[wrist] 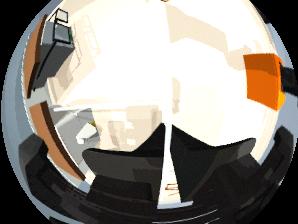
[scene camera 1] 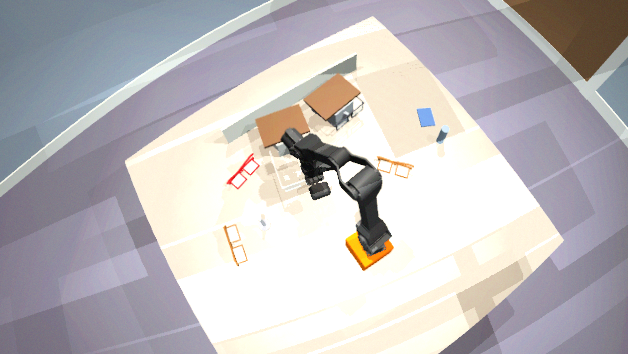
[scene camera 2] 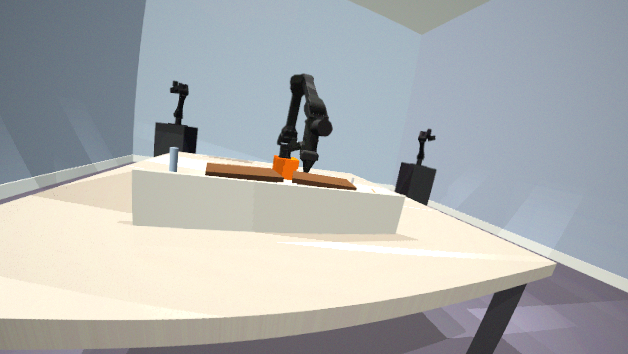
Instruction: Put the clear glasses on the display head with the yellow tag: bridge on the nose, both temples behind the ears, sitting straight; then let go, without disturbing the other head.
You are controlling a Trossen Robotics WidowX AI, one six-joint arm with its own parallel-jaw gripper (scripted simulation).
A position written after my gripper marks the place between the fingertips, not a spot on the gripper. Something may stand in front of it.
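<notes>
From the wrist view I see my gripper (wrist: 165, 126) and a low wall (wrist: 41, 94). Scene camera 1 shows me the wall (scene camera 1: 245, 123) as well, and so does scene camera 2, with the wall (scene camera 2: 167, 199) in its picture.
</notes>
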